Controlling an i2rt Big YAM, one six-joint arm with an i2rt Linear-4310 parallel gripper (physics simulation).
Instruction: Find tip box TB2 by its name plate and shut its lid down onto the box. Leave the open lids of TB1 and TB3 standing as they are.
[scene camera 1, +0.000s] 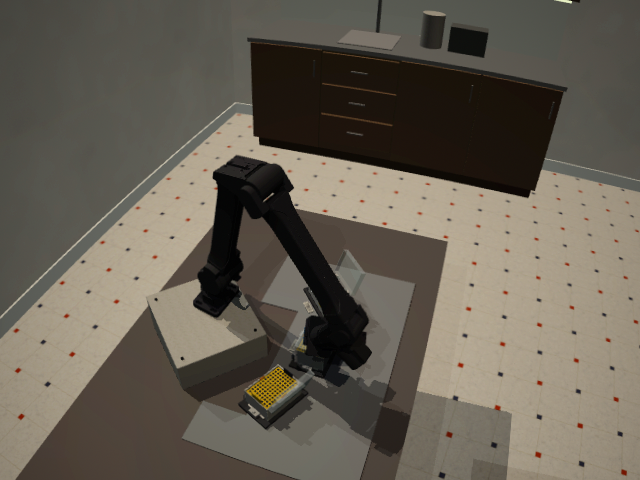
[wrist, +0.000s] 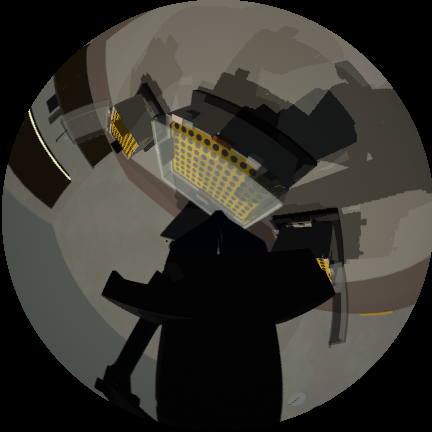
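Pixels of known places: gripper, fingertip midpoint: (scene camera 1: 306, 339) (wrist: 217, 215); arm's base, origin of the base link: (scene camera 1: 216, 297).
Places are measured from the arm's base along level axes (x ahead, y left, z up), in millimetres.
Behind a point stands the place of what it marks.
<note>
The middle tip box (scene camera 1: 310, 363) {y -19, x 312, z -93 mm} (wrist: 220, 150) {y 38, x 345, z -47 mm} holds a yellow rack. Its clear lid (wrist: 161, 150) {y 91, x 312, z -40 mm} lies over most of the rack; I cannot tell whether it is fully seated. My gripper (wrist: 217, 215) {y 10, x 283, z -37 mm} is shut and empty, its tips close to the lid's near edge; contact cannot be told. In the scene view the arm hides the fingertips and much of this box. The near box (scene camera 1: 271, 387) {y -159, x 269, z -60 mm} (wrist: 324, 268) {y -146, x 310, z -60 mm} has its clear lid (scene camera 1: 306, 378) {y -148, x 363, z 26 mm} (wrist: 339, 310) {y -121, x 357, z -3 mm} open. The far box (scene camera 1: 308, 307) {y 192, x 201, z -115 mm} (wrist: 122, 132) has its lid (scene camera 1: 350, 273) {y 298, x 290, z -20 mm} (wrist: 82, 120) {y 294, x 301, z -10 mm} standing open. No name plate is readable now.
The boxes stand on a grey mat (scene camera 1: 320, 449) {y -235, x 447, z -117 mm} over a brown surface (scene camera 1: 118, 413) {y -400, x -66, z -120 mm}. The arm's pale base block (scene camera 1: 211, 341) {y -130, x 70, z -19 mm} stands left of the boxes. A dark cabinet (scene camera 1: 356, 118) with a cylinder (scene camera 1: 432, 31) and a dark block (scene camera 1: 467, 40) is at the back.
</note>
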